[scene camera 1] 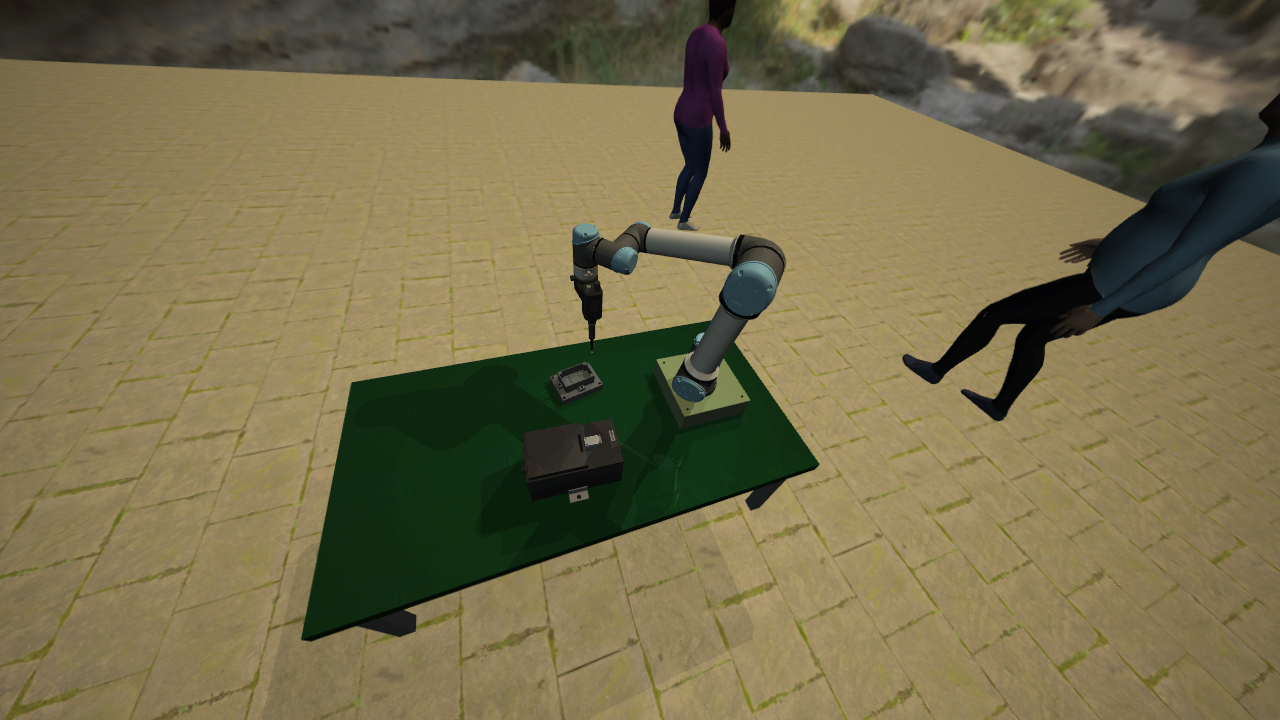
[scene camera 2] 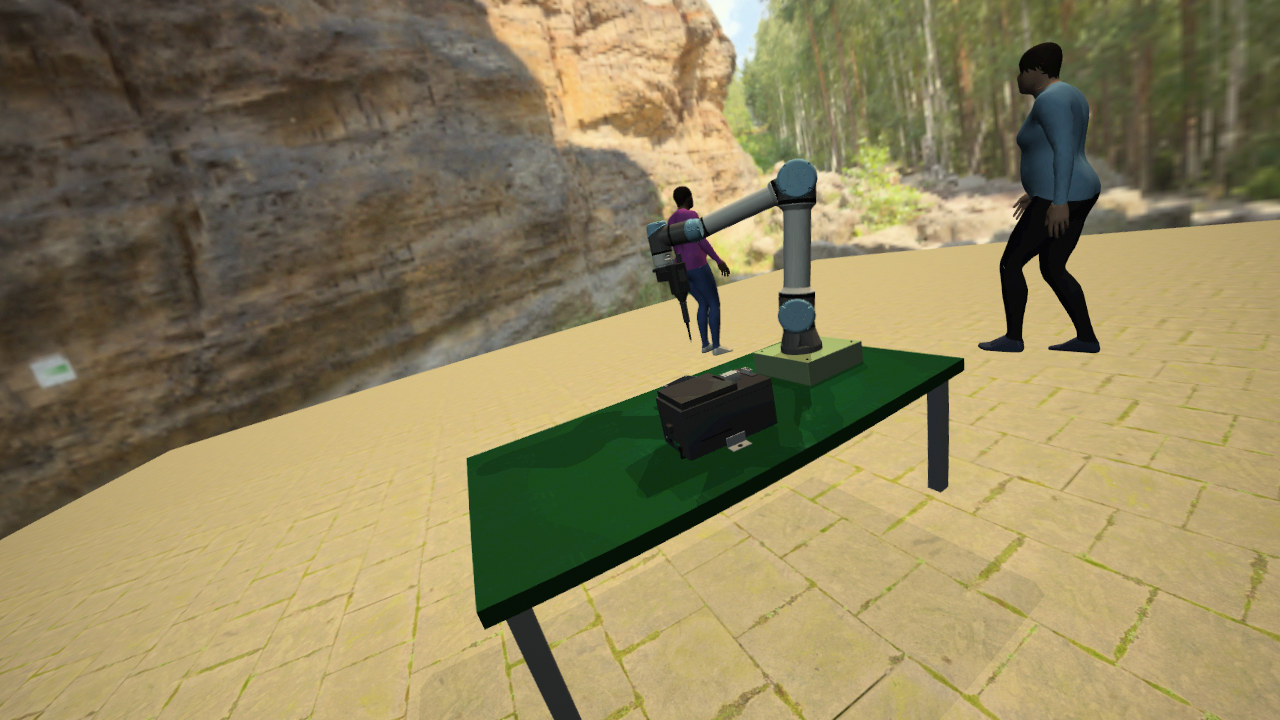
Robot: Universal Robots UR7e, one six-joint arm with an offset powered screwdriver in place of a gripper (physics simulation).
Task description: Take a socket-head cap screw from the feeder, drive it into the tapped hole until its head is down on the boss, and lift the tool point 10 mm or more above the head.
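Note:
The dark screwdriver (scene camera 1: 591, 351) (scene camera 2: 690, 339) points down from the arm's wrist. Its tip is in the air above the grey housing, near the housing's far side in the scene camera 1 view. Whether a screw is on the tip is too small to tell. The grey housing (scene camera 1: 575, 382) with raised walls and bosses lies on the green table; it does not show in the scene camera 2 view. The tapped hole is too small to make out. The black screw feeder (scene camera 1: 571, 456) (scene camera 2: 716, 413) stands on the table, apart from the tool. The tool has no fingers to judge.
The arm's base stands on a pale green block (scene camera 1: 716, 404) (scene camera 2: 832, 362) on the green table (scene camera 1: 402, 501) (scene camera 2: 554, 528). A person in purple (scene camera 1: 702, 80) (scene camera 2: 689, 250) and a person in blue (scene camera 1: 1154, 232) (scene camera 2: 1060, 143) stand beyond the table.

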